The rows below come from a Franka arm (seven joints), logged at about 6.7 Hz.
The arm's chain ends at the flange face. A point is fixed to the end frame.
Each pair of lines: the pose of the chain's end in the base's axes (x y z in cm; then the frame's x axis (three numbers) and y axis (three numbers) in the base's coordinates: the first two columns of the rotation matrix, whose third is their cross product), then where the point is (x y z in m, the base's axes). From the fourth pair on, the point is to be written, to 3 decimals.
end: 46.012, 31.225, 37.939, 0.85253, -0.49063, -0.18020, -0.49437, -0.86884, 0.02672
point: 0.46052 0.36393 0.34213
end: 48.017, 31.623, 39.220, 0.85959, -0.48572, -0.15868, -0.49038, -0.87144, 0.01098
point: 0.48130 0.36803 0.35511
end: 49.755, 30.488, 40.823, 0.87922, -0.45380, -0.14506, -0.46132, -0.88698, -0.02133
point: 0.49797 0.35750 0.37230
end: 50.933, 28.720, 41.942, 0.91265, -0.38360, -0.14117, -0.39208, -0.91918, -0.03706
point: 0.506 0.340 0.384
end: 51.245, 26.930, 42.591, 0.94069, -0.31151, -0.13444, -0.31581, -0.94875, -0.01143
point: 0.505 0.321 0.389
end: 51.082, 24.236, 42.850, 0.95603, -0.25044, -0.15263, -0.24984, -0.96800, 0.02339
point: 0.499 0.292 0.391
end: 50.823, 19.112, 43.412, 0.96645, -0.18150, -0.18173, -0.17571, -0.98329, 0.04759
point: 0.491 0.239 0.396
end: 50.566, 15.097, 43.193, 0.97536, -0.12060, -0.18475, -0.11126, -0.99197, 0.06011
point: 0.485 0.197 0.393
